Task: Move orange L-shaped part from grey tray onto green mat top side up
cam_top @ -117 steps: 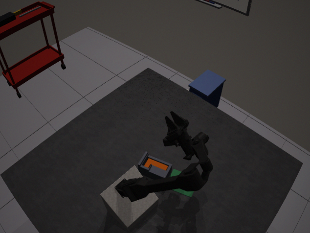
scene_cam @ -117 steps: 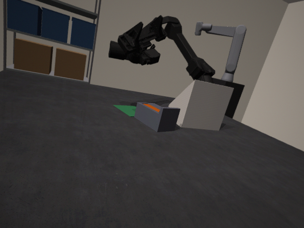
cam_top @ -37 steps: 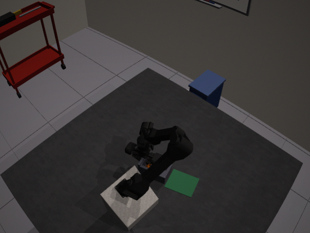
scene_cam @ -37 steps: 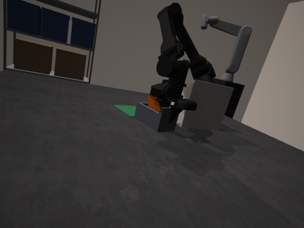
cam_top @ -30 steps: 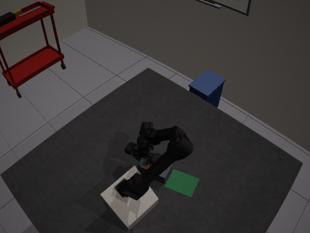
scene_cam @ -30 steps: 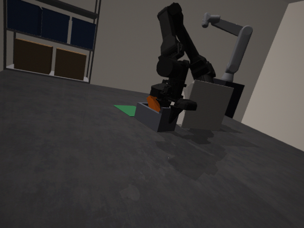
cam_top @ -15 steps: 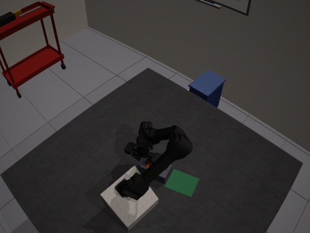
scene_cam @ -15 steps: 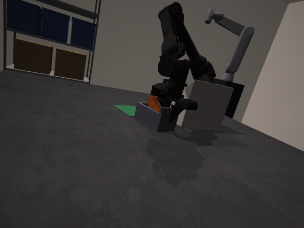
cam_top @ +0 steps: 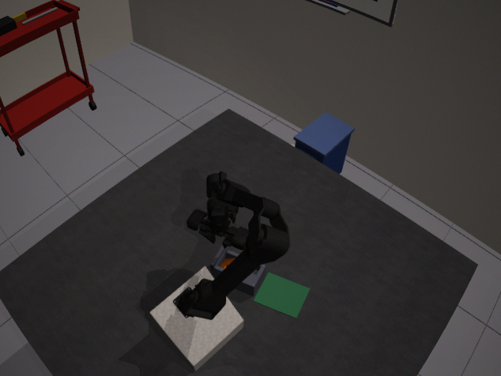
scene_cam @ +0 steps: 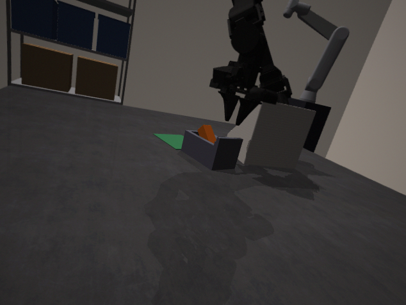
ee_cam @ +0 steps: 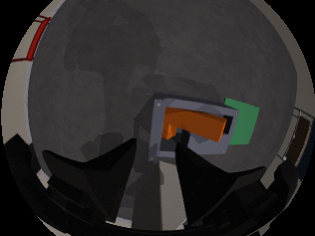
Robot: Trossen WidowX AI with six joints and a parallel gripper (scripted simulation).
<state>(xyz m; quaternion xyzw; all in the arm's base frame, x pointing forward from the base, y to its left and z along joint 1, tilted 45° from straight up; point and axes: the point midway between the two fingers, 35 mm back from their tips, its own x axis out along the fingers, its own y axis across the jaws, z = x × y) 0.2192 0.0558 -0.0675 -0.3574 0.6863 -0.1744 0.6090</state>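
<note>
Now: the orange L-shaped part 9 cm below my gripper tip and 5 cm to the right of it. Also, from my gripper tip: green mat: 22 cm to the right, 14 cm below, 5 cm ahead.
</note>
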